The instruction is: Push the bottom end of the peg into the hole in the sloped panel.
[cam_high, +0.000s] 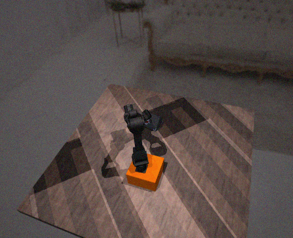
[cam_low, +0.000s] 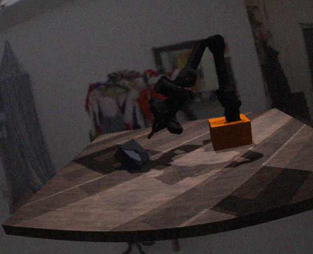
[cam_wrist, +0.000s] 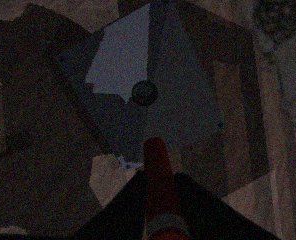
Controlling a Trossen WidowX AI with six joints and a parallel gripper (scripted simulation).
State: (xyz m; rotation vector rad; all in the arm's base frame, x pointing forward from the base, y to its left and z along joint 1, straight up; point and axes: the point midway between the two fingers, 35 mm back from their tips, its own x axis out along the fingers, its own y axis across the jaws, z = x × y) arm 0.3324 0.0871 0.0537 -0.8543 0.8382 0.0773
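Now: the grey-blue sloped panel 11 cm ahead of my gripper tip, 10 cm below it and 2 cm to the right of it. From my gripper tip the other things lie so: red peg: 1 cm behind, 1 cm above.
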